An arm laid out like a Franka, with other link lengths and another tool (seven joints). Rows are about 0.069 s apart.
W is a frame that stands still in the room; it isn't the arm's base.
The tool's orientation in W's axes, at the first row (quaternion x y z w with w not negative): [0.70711, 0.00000, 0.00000, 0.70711]
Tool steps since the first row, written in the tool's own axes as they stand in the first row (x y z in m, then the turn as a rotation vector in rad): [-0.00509, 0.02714, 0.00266, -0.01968, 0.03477, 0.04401]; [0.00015, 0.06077, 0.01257, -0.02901, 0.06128, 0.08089]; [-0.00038, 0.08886, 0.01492, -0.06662, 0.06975, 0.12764]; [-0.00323, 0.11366, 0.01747, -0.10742, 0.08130, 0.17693]
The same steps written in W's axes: [-0.00509, -0.00266, 0.02714, -0.01968, -0.04401, 0.03477]; [0.00015, -0.01257, 0.06077, -0.02901, -0.08089, 0.06128]; [-0.00038, -0.01492, 0.08886, -0.06662, -0.12764, 0.06975]; [-0.00323, -0.01747, 0.11366, -0.10742, -0.17693, 0.08130]
